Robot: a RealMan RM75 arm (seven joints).
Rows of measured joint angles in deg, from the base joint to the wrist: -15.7, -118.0, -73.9, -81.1, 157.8, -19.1, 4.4; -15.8, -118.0, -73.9, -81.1, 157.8, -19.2, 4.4; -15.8, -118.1, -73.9, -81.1, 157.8, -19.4, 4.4; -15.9, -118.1, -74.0, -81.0, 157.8, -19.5, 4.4; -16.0, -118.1, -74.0, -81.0, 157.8, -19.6, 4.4; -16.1, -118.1, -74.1, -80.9, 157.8, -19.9, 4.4; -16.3, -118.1, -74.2, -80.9, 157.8, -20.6, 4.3; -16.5, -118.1, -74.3, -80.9, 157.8, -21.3, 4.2; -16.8, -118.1, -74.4, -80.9, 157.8, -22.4, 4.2; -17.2, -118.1, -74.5, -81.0, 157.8, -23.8, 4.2; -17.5, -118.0, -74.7, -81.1, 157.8, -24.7, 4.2; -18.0, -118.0, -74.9, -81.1, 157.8, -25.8, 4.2; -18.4, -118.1, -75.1, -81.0, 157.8, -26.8, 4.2; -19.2, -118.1, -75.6, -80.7, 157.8, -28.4, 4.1; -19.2, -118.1, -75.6, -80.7, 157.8, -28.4, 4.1; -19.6, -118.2, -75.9, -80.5, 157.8, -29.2, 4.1; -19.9, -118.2, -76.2, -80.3, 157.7, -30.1, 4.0; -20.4, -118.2, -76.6, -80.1, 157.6, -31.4, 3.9; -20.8, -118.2, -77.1, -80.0, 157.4, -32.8, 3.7
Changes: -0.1, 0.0, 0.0, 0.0, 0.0, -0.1, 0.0; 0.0, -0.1, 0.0, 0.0, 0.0, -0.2, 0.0; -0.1, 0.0, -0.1, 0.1, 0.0, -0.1, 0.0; -0.1, 0.0, 0.0, 0.0, 0.0, -0.1, 0.0; -0.1, 0.0, -0.1, 0.1, 0.0, -0.3, 0.0; -0.2, 0.0, -0.1, 0.0, 0.0, -0.7, -0.1; -0.2, 0.0, -0.1, 0.0, 0.0, -0.7, -0.1; -0.3, 0.0, -0.1, 0.0, 0.0, -1.1, 0.0; -0.4, 0.0, -0.1, -0.1, 0.0, -1.4, 0.0; -0.3, 0.1, -0.2, -0.1, 0.0, -0.9, 0.0; -0.5, 0.0, -0.2, 0.0, 0.0, -1.1, 0.0; -0.4, -0.1, -0.2, 0.1, 0.0, -1.0, 0.0; -0.8, 0.0, -0.5, 0.3, 0.0, -1.6, -0.1; 0.0, 0.0, 0.0, 0.0, 0.0, 0.0, 0.0; -0.4, -0.1, -0.3, 0.2, 0.0, -0.8, 0.0; -0.3, 0.0, -0.3, 0.2, -0.1, -0.9, -0.1; -0.5, 0.0, -0.4, 0.2, -0.1, -1.3, -0.1; -0.4, 0.0, -0.5, 0.1, -0.2, -1.4, -0.2
